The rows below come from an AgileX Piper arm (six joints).
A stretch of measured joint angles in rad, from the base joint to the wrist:
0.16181, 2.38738, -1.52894, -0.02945, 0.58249, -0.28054
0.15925, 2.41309, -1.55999, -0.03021, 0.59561, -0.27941
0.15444, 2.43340, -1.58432, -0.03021, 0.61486, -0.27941
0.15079, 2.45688, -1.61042, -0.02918, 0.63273, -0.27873
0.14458, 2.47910, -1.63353, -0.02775, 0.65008, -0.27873
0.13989, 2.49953, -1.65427, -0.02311, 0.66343, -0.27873
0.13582, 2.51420, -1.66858, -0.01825, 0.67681, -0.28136
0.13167, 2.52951, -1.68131, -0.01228, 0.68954, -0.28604
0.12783, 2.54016, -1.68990, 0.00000, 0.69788, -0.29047
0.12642, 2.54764, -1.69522, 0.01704, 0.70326, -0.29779
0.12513, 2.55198, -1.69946, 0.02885, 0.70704, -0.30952
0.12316, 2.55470, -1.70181, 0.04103, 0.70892, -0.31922
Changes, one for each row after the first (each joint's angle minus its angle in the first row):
-0.00256, 0.02571, -0.03105, -0.00076, 0.01312, 0.00113
-0.00737, 0.04602, -0.05538, -0.00076, 0.03237, 0.00113
-0.01102, 0.06950, -0.08148, 0.00027, 0.05024, 0.00181
-0.01723, 0.09172, -0.10459, 0.00170, 0.06759, 0.00181
-0.02192, 0.11215, -0.12533, 0.00634, 0.08094, 0.00181
-0.02599, 0.12682, -0.13964, 0.01120, 0.09432, -0.00082
-0.03014, 0.14213, -0.15237, 0.01717, 0.10705, -0.00550
-0.03398, 0.15278, -0.16096, 0.02945, 0.11539, -0.00993
-0.03539, 0.16026, -0.16628, 0.04649, 0.12077, -0.01725
-0.03668, 0.16460, -0.17052, 0.05830, 0.12455, -0.02898
-0.03865, 0.16732, -0.17287, 0.07048, 0.12643, -0.03868

